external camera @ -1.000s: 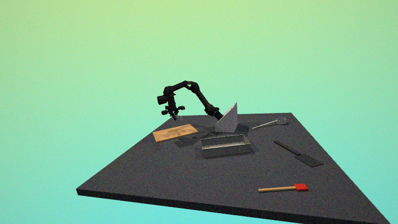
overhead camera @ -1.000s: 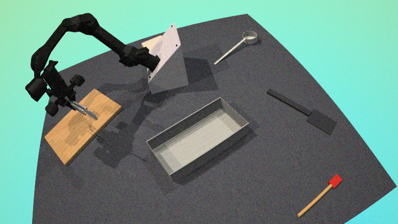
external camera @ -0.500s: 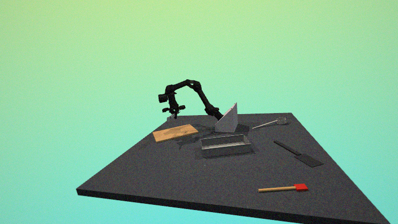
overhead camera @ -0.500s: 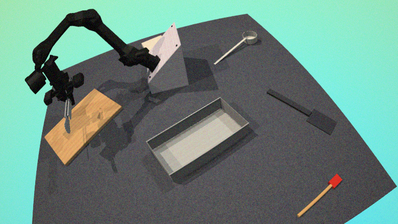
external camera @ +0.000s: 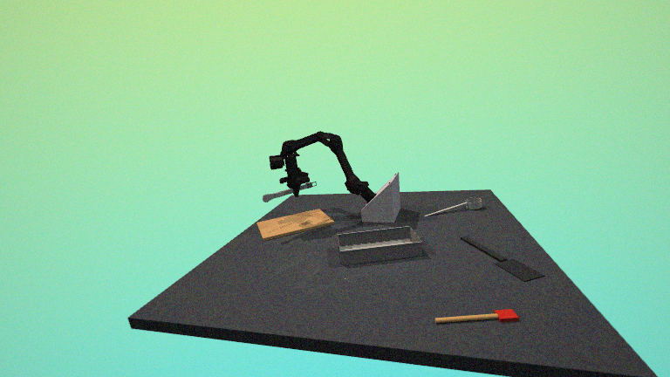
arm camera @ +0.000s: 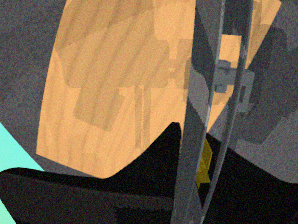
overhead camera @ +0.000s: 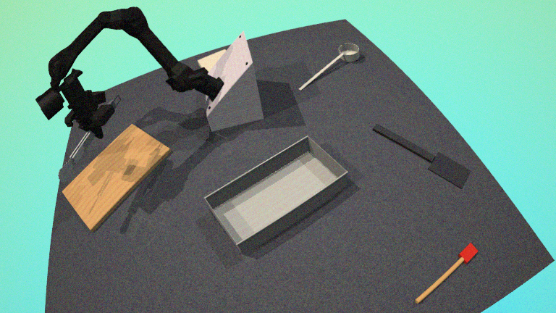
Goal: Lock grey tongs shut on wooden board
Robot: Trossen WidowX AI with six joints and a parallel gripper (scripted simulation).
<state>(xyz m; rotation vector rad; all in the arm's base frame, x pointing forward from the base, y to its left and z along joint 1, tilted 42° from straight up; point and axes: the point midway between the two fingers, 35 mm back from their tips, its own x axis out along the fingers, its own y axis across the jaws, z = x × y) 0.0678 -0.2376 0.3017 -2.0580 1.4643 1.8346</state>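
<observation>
Now: the wooden board 14 cm below my gripper tip and 3 cm to the right of it. From my gripper tip the other things lie so: roasting tin (39 cm to the left, 32 cm ahead, 12 cm below); then black spatula (80 cm to the left, 41 cm ahead, 15 cm below).
</observation>
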